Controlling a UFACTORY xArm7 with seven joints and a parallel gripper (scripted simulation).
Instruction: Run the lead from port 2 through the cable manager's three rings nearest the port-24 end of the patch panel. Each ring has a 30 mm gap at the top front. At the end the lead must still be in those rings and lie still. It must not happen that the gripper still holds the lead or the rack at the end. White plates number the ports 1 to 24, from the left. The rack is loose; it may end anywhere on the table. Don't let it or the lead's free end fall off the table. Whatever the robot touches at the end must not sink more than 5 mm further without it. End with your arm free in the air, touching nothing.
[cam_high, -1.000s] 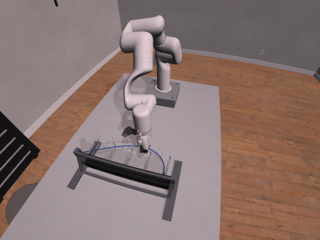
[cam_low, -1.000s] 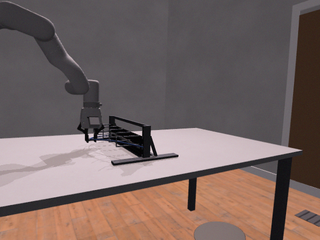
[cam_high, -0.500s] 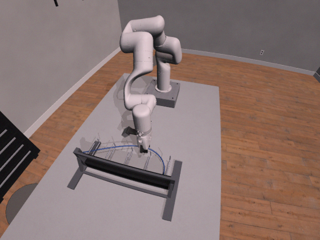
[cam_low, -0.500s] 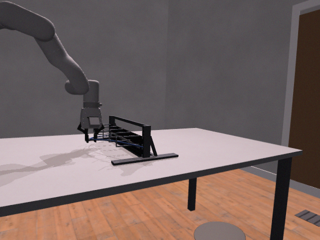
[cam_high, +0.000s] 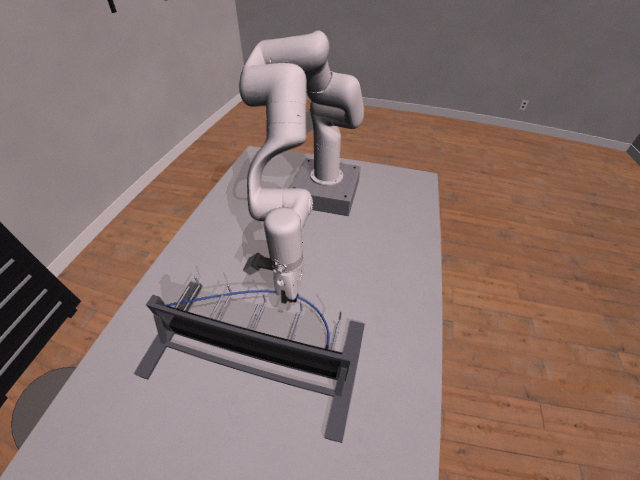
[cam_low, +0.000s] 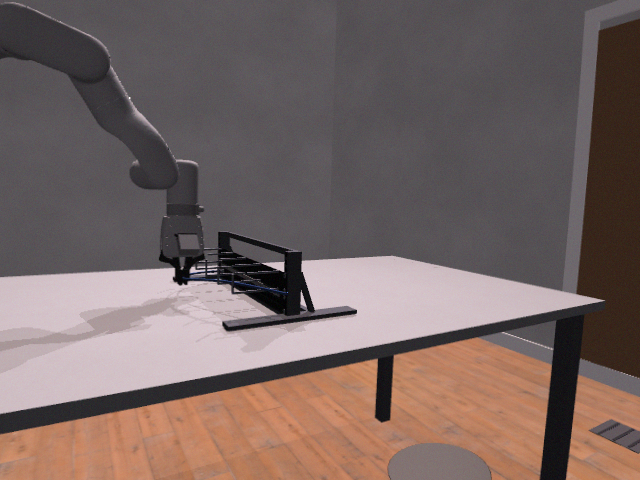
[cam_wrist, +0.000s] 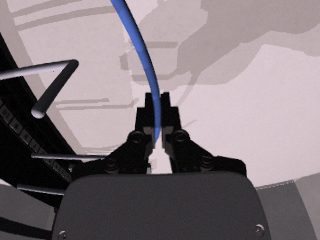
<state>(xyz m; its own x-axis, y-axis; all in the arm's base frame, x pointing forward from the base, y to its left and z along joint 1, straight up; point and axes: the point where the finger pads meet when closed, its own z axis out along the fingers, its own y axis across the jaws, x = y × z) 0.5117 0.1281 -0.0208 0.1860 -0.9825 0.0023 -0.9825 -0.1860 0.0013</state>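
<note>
Now: the rack 170 mm ahead of my hand, 30 mm to the right of it and 20 mm above it.
</note>
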